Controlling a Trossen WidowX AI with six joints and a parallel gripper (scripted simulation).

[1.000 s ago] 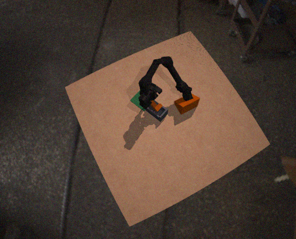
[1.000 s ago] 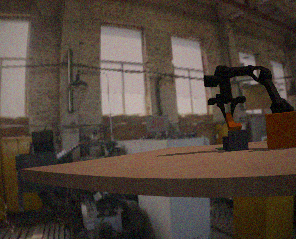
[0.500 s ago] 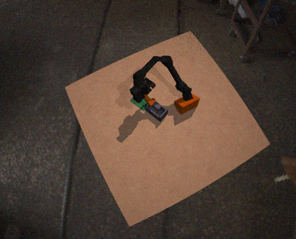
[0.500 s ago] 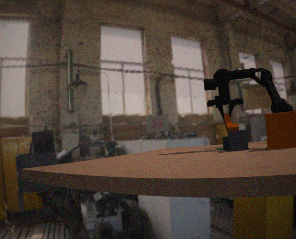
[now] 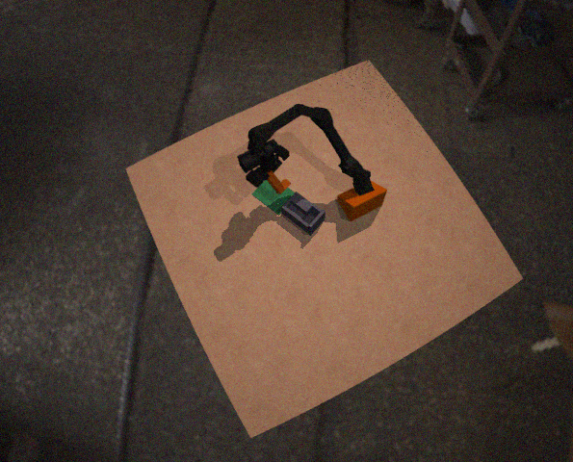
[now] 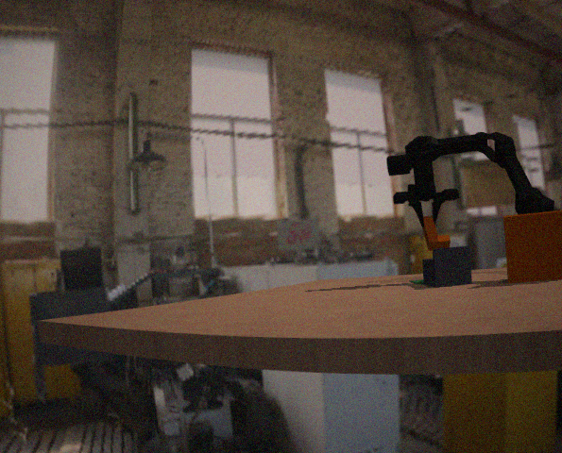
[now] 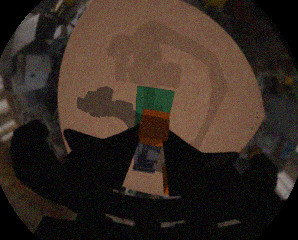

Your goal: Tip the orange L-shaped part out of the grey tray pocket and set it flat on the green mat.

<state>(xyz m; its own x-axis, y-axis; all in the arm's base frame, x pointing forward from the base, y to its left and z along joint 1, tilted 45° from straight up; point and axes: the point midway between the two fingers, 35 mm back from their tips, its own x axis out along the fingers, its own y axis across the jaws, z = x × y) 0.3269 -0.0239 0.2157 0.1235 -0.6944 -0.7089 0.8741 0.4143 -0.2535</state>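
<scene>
The green mat lies 170 mm below my gripper tip, 10 mm to the left of it and 10 mm behind it. The rest, counted from my gripper tip: orange L-shaped part (30 mm below, 30 mm behind, 20 mm to the left).
</scene>
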